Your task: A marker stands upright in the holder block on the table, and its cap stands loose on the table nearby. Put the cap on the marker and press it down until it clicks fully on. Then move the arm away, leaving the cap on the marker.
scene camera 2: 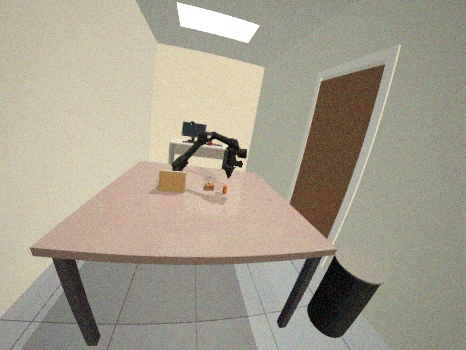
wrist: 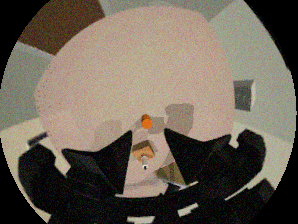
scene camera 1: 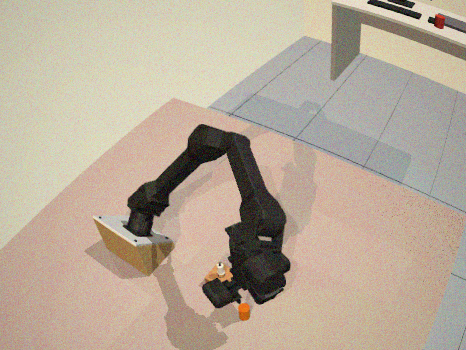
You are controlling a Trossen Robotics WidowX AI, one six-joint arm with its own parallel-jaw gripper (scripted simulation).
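Observation:
The gripper [scene camera 1: 248, 297] is in view, and the wrist view also shows the gripper [wrist: 148, 132].

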